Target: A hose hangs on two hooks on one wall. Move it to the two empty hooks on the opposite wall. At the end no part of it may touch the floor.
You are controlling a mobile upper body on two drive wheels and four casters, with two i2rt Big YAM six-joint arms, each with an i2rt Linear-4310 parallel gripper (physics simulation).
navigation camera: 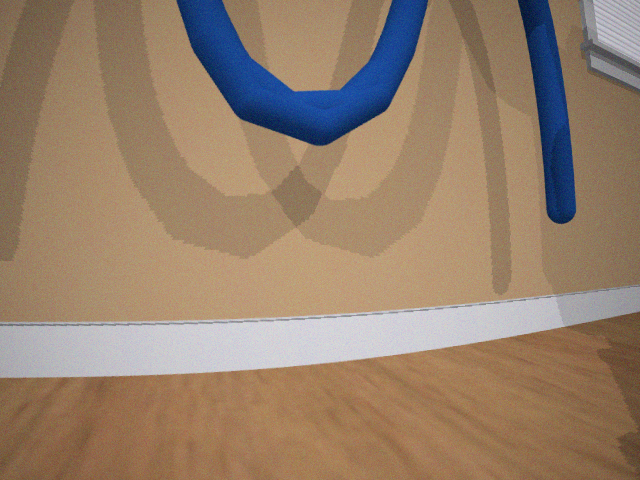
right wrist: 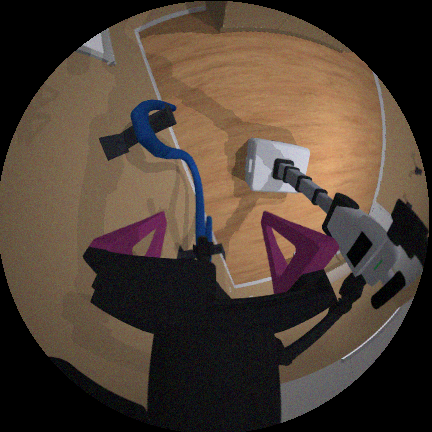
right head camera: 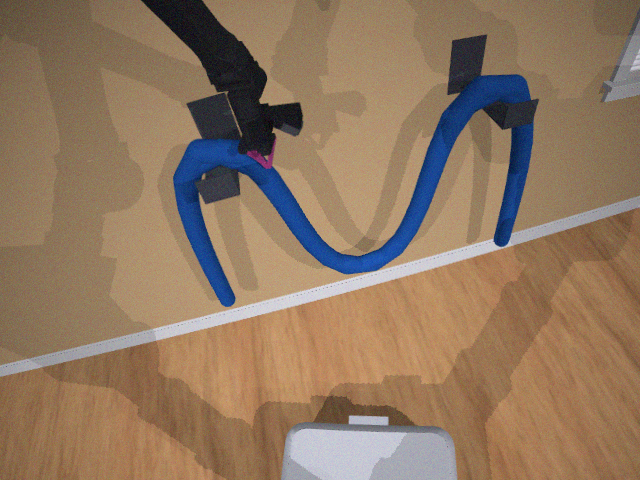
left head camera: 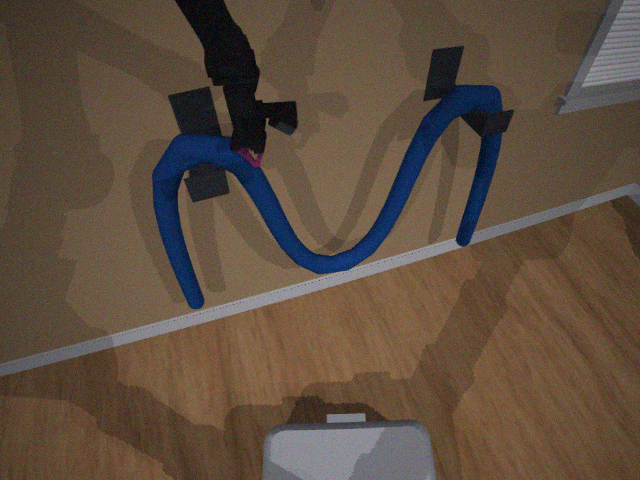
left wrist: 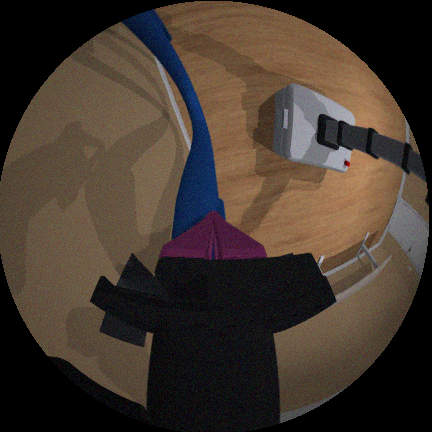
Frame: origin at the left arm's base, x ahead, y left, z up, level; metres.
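Seen in the pictures: left gripper, fingertip midpoint: [right head camera: 268,167] [left head camera: 256,166] [left wrist: 212,216]; right gripper, fingertip midpoint: [right wrist: 213,216]; left arm's base, link origin: [right wrist: 349,292].
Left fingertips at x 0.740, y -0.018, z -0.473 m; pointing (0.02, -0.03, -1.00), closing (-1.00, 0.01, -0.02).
Observation:
Pixels of each thing's top centre, then the offset from my left fingertips to it. "spot": a spot on its surface instead.
- picture-left hook, surface spot: [left wrist: 124,330] spot: dx +0.143, dy +0.154, dz +0.102 m
- picture-right hook, surface spot: [right head camera: 467,64] [left head camera: 444,73] [right wrist: 114,144] spot: dx +0.344, dy -0.514, dz +0.046 m
- window, surface spot: [left head camera: 615,56] spot: dx +0.555, dy -1.224, dz +0.033 m
The blue hose [left head camera: 273,222] [right head camera: 305,222] [left wrist: 195,190] [right wrist: 197,185] [navigation camera: 317,113] hangs over two dark hooks and sags between them, both ends above the floor. The picture-left hook [left head camera: 193,111] [right head camera: 211,116] [left wrist: 124,330] is beside my left gripper. The picture-right hook [left head camera: 444,72] [right head camera: 467,64] [right wrist: 114,146] bears the other bend. My left gripper [left head camera: 253,157] [right head camera: 266,157] [left wrist: 212,216] is shut on the hose, close to the picture-left hook; a strip of blue shows between its fingertips. My right gripper [right wrist: 213,216] is open and empty, above and away from the hose. The two empty hooks cannot be clearly made out.
The grey robot base [left head camera: 346,449] [right head camera: 369,452] [left wrist: 300,127] [right wrist: 265,170] stands on the wooden floor, away from the hose wall. A white skirting board [left head camera: 279,295] [right head camera: 305,297] [navigation camera: 258,343] runs beneath the hose. A window [left head camera: 615,56] is at the right. A small dark object [right wrist: 418,171] is on the far wall.

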